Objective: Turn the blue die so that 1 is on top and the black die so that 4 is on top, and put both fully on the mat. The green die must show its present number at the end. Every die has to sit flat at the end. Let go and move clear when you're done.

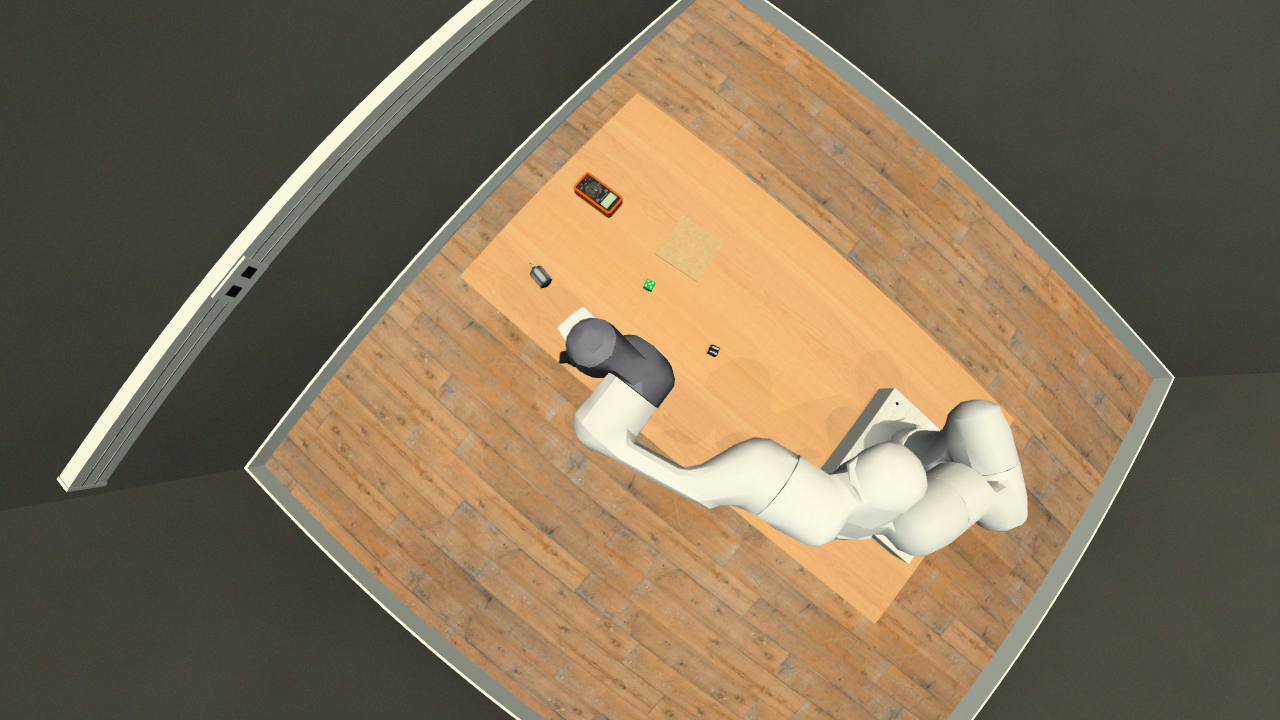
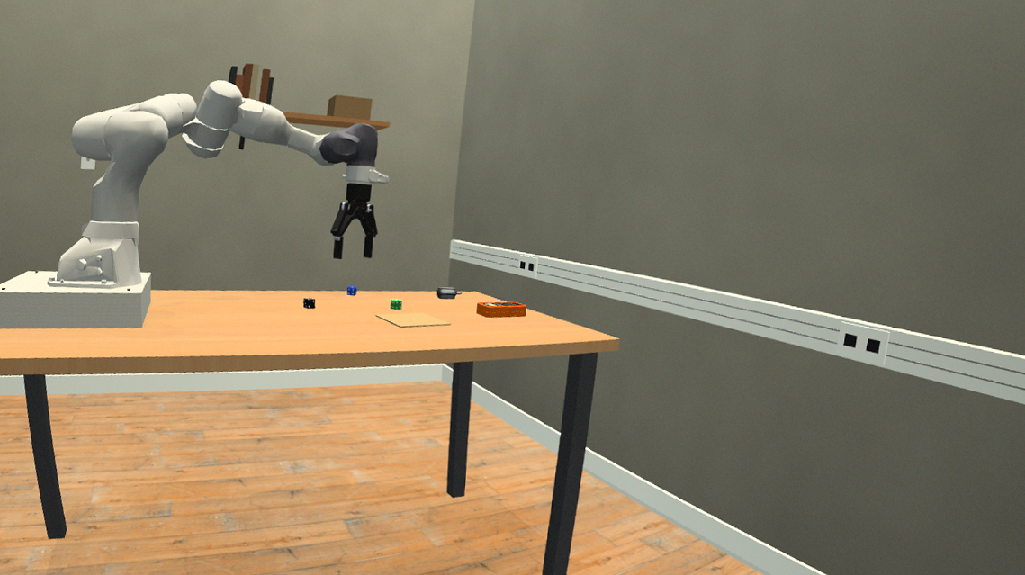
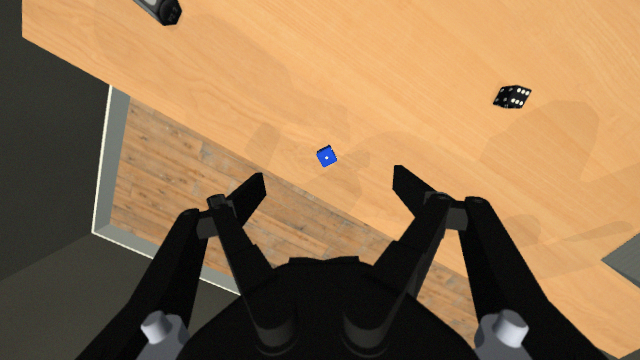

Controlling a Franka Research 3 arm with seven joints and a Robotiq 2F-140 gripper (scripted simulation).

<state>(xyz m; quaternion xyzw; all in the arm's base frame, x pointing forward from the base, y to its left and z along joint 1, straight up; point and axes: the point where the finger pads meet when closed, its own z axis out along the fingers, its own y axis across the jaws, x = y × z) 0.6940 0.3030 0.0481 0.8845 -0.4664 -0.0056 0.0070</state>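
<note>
My gripper is now 11 cm above the blue die. From my hand the other things lie so: green die (24 cm to the right, 11 cm below, 6 cm ahead); grey gadget (30 cm ahead, 11 cm below, 7 cm to the right); black die (21 cm to the right, 18 cm behind, 11 cm below).
</note>
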